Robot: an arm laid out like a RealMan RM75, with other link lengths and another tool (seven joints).
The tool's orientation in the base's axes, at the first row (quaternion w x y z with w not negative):
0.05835 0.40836 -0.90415 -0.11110
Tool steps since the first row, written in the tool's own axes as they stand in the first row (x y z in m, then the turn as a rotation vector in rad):
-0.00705 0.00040 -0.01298 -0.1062 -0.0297 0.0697
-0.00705 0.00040 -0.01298 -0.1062 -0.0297 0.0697
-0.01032 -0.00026 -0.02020 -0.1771 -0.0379 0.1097
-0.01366 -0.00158 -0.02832 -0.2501 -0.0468 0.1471
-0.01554 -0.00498 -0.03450 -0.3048 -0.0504 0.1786
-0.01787 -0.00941 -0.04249 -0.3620 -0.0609 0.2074
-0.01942 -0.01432 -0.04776 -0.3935 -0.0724 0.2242
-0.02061 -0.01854 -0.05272 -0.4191 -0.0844 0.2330
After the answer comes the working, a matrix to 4 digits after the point.
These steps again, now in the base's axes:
0.00691 0.00356 0.01257 0.0779 0.0714 -0.0765
0.00691 0.00356 0.01257 0.0779 0.0714 -0.0765
0.01096 0.00449 0.01935 0.1228 0.1256 -0.1183
0.01572 0.00491 0.02683 0.1701 0.1804 -0.1578
0.02063 0.00319 0.03195 0.2026 0.2241 -0.1900
0.02695 0.00088 0.03855 0.2423 0.2647 -0.2214
0.03257 -0.00192 0.04241 0.2681 0.2836 -0.2409
0.03739 -0.00449 0.04615 0.2920 0.2965 -0.2528

The tool's axes in the first row as the columns of a matrix, in the base's axes (rounded; the answer above uses it unrounded):
-0.6597 -0.7255 -0.1963
-0.7514 0.6418 0.1532
0.0148 0.2486 -0.9685

